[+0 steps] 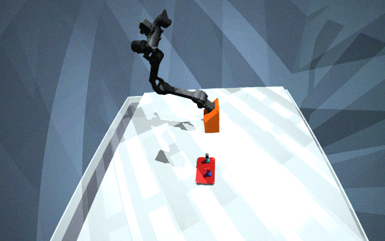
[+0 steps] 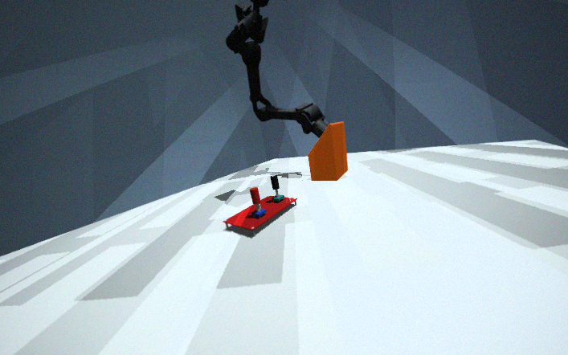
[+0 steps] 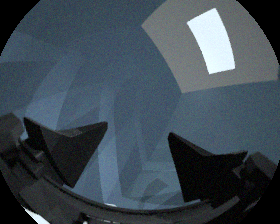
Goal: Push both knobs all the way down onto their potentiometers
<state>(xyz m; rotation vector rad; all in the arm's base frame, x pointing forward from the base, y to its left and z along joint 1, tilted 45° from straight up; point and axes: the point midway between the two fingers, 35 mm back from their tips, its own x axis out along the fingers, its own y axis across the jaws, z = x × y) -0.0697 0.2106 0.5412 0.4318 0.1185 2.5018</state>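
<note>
Now: the teal potentiometer 40 cm ahead of my gripper tip, 20 cm to the left of it and 65 cm below it. Also, from my gripper tip: blue potentiometer: 48 cm ahead, 21 cm to the left, 65 cm below.
</note>
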